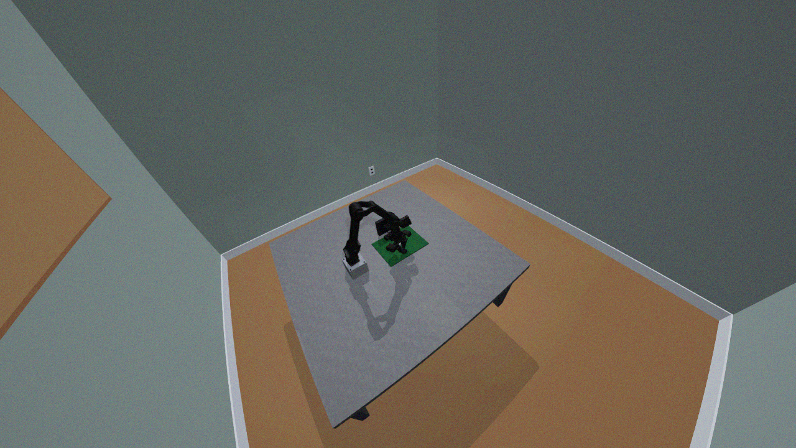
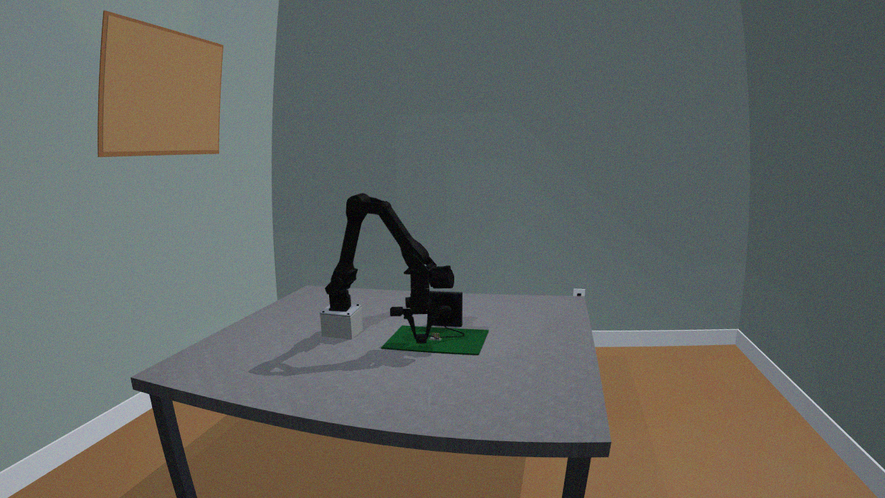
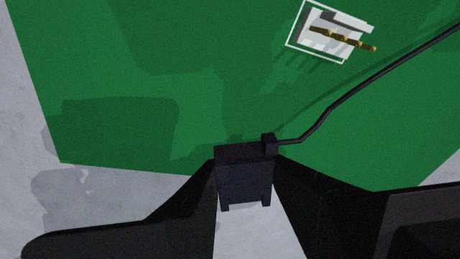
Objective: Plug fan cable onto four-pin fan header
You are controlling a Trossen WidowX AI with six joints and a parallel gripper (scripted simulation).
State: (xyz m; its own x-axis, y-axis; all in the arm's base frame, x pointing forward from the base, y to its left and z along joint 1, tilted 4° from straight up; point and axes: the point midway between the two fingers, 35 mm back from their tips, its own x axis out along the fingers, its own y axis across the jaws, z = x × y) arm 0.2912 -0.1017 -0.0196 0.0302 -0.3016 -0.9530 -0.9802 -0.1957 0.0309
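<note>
Now: the white four-pin fan header 7 cm to the left of my gripper tip, 4 cm ahead of it and 3 cm below it. The rest, counted from my gripper tip: green board (8 cm to the left, 4 cm below, 4 cm ahead); then black plug (1 cm to the right); then fan (24 cm to the left, 5 cm ahead, 3 cm above).
</note>
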